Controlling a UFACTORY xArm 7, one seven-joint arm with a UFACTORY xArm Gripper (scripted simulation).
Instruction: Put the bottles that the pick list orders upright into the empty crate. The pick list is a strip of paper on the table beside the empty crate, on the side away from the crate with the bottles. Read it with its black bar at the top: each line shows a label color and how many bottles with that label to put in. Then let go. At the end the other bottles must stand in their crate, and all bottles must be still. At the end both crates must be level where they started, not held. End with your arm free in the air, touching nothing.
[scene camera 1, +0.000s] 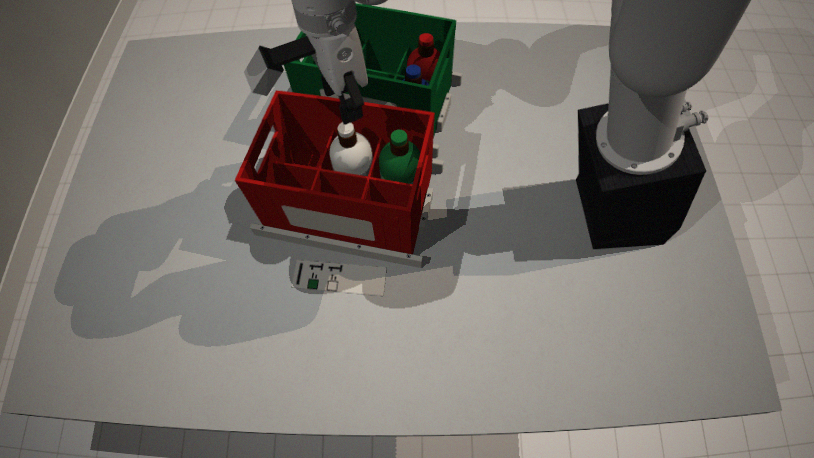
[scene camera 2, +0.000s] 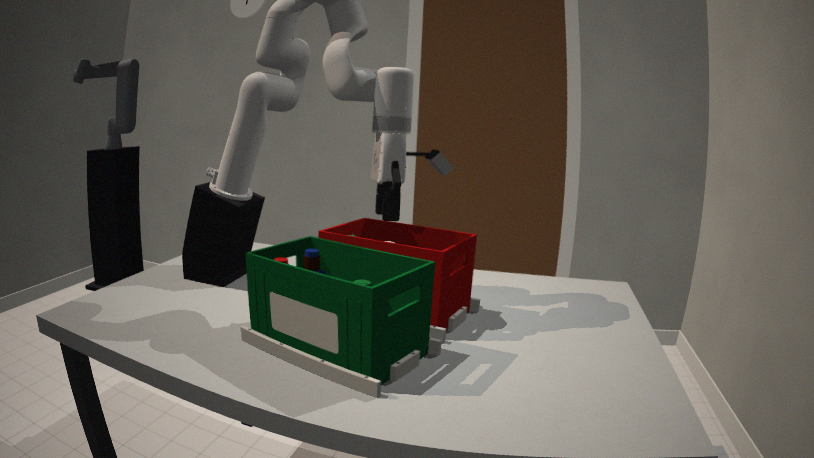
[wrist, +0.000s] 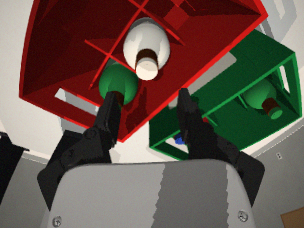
The gripper (scene camera 1: 343, 105): 0.74 m from the lens. A white-label bottle (scene camera 1: 349, 153): 0.80 m from the lens.
